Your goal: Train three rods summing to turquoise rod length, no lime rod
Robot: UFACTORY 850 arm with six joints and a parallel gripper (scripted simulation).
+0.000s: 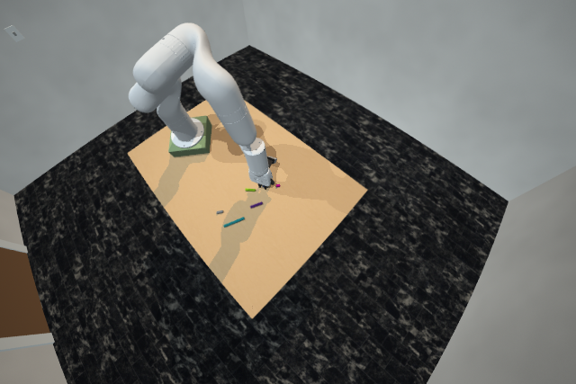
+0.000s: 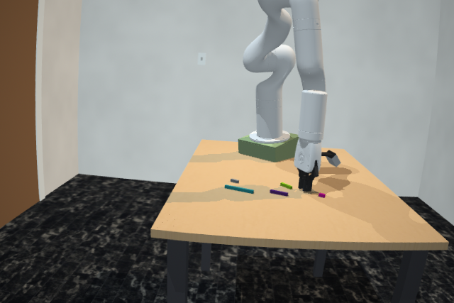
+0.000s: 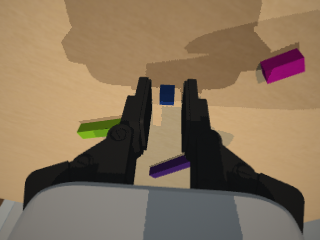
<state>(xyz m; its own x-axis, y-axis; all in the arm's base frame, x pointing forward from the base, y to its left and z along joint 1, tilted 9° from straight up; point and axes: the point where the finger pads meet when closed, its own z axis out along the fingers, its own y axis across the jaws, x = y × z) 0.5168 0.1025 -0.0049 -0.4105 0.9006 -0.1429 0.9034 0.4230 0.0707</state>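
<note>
The blue rod is 2 cm below my hand. Also, from my hand: purple rod 9 cm to the right, 5 cm ahead, 2 cm below; then lime rod 6 cm to the right, 3 cm behind, 2 cm below; then magenta rod 5 cm to the left, 5 cm ahead, 2 cm below.
</note>
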